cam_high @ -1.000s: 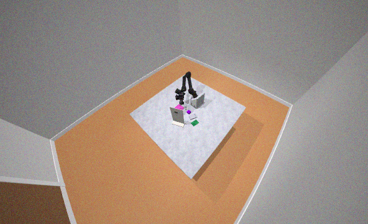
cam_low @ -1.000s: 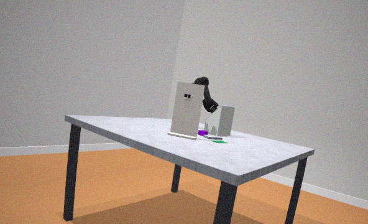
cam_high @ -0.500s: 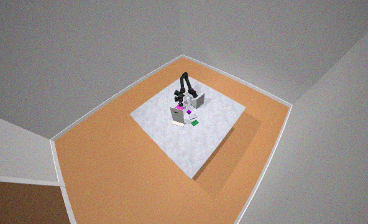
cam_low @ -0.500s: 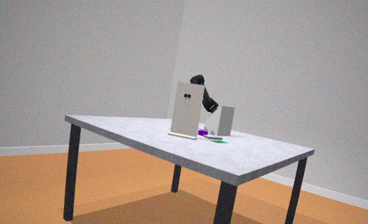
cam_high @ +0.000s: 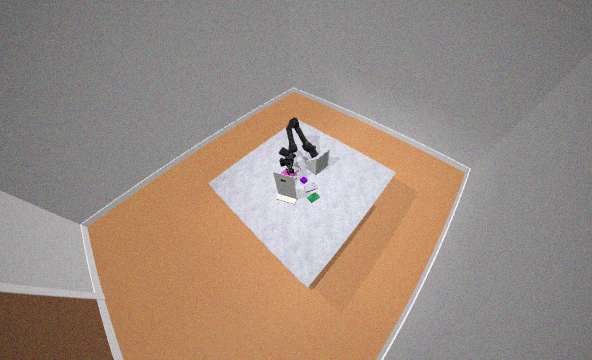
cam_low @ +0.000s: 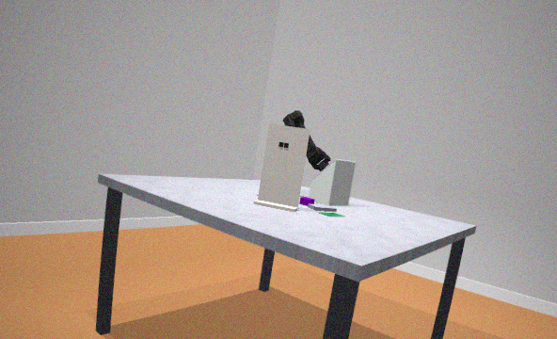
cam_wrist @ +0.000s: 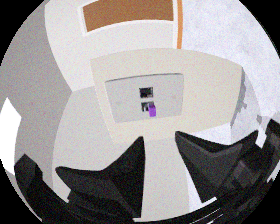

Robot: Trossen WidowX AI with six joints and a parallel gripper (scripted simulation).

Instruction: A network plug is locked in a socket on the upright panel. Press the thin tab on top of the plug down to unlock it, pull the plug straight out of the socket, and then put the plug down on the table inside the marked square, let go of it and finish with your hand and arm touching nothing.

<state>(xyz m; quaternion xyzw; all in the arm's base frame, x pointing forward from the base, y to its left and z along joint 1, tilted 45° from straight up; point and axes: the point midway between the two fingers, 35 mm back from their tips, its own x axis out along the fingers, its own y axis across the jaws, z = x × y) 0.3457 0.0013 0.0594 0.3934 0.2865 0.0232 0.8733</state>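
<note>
Now: the purple plug 6 cm ahead of my gripper tip and 2 cm to the left of it. Also, from my gripper tip: grey panel 9 cm below, 8 cm ahead, 2 cm to the left; then magenta patch 24 cm below, 13 cm to the right, 13 cm behind.
</note>
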